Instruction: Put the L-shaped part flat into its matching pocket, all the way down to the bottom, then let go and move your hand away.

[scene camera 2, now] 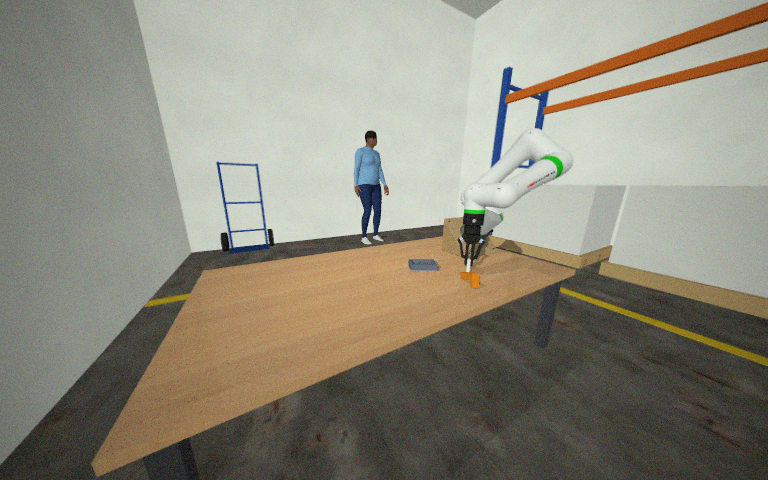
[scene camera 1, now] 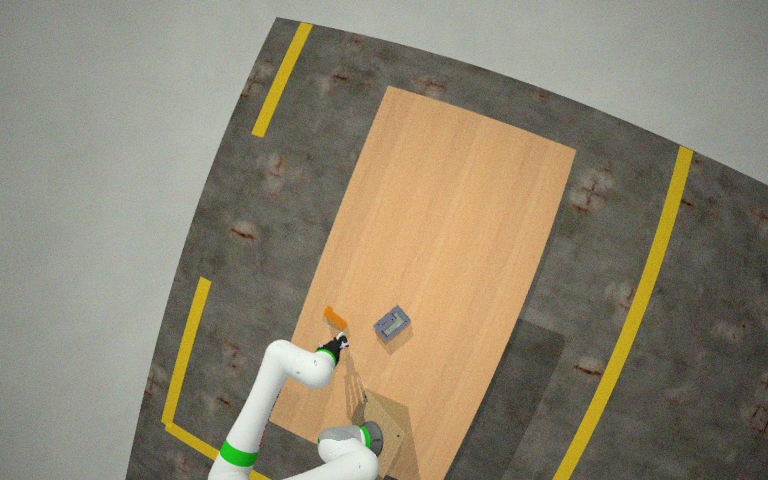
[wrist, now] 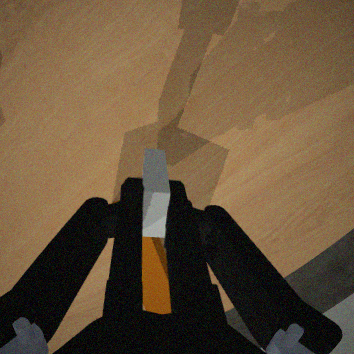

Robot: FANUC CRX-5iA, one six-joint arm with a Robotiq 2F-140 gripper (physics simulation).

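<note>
The orange L-shaped part lies on the wooden table near its edge. My gripper is shut, with its grey finger pads pressed together and nothing between them. Its tips hang just above the part. In the wrist view a strip of the orange part shows below, behind the closed fingers. The grey block with the matching pocket sits on the table a short way off to the side, apart from both the gripper and the part.
The arm's tan base box stands on the table near the gripper. A person stands beyond the table, a blue hand truck is by the back wall, and a blue and orange rack is behind the arm.
</note>
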